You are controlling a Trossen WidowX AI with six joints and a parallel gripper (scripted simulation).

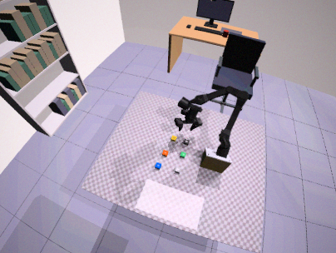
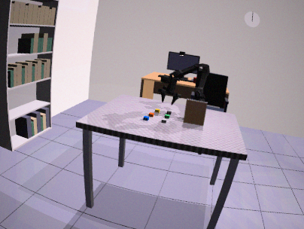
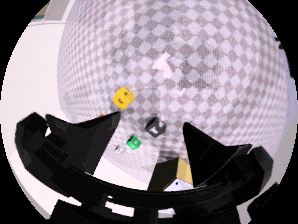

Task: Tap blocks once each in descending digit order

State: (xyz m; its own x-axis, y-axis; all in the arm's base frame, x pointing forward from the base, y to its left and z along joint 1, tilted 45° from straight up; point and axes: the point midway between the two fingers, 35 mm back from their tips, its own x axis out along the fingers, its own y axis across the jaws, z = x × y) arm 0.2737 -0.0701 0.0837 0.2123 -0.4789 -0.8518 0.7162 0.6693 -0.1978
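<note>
The black block lies 50 mm to the left of my gripper tip, 50 mm below it and 40 mm behind it. From my gripper tip the other things lie so: yellow block: 60 mm to the left, 50 mm below, 50 mm ahead; green block: 150 mm to the left, 50 mm below, 50 mm behind; orange block: 190 mm to the left, 50 mm below, 50 mm ahead.
</note>
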